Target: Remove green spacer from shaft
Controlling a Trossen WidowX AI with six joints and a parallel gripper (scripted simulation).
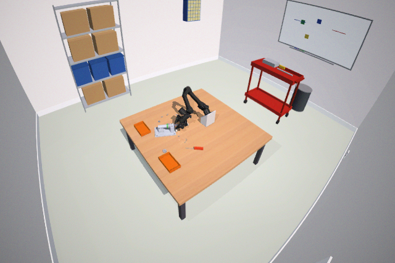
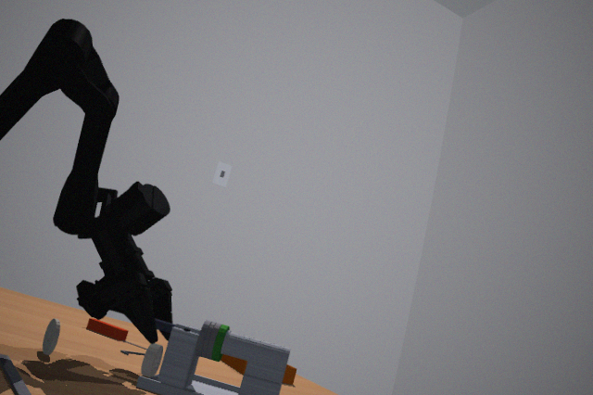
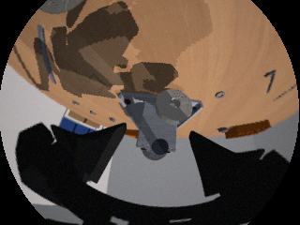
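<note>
My gripper tip is 3 cm short of the dark shaft, 2 cm to the left of it and 2 cm below it. The rest, counted from my gripper tip: green spacer (7 cm ahead, 4 cm to the right, 2 cm above).
</note>
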